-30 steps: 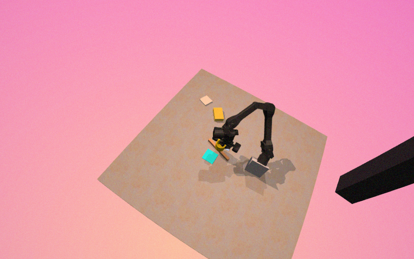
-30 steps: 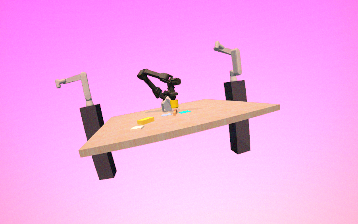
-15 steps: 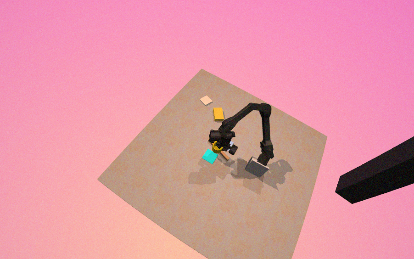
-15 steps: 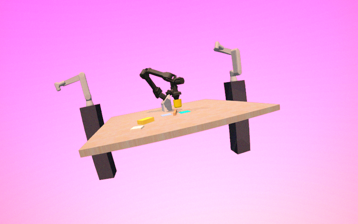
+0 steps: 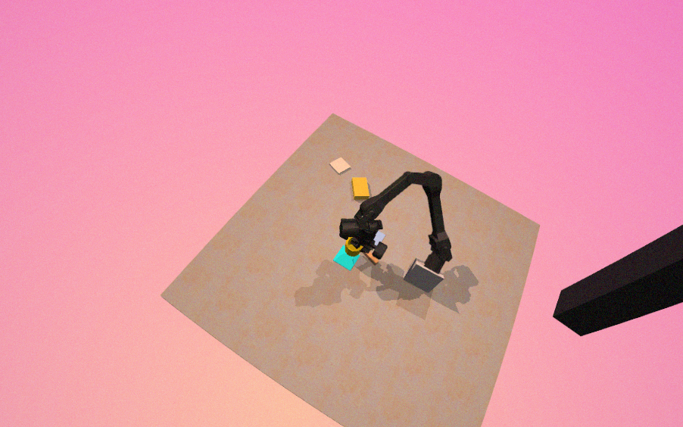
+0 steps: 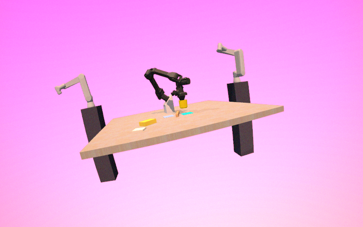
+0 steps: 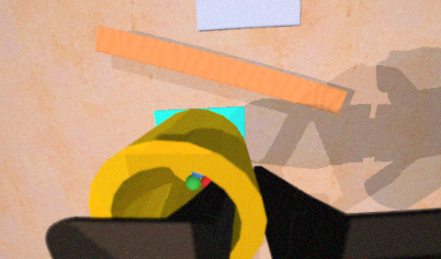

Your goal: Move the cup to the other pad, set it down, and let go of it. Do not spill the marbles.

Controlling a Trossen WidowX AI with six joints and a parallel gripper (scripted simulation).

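The cyan pad is 90 mm below my gripper tip, 30 mm ahead of it and 20 mm to the left of it. Also, from my gripper tip: yellow cup: 20 mm ahead; orange bar: 80 mm below, 60 mm to the right, 20 mm ahead; green marble: 30 mm ahead, 20 mm to the left, 20 mm below.
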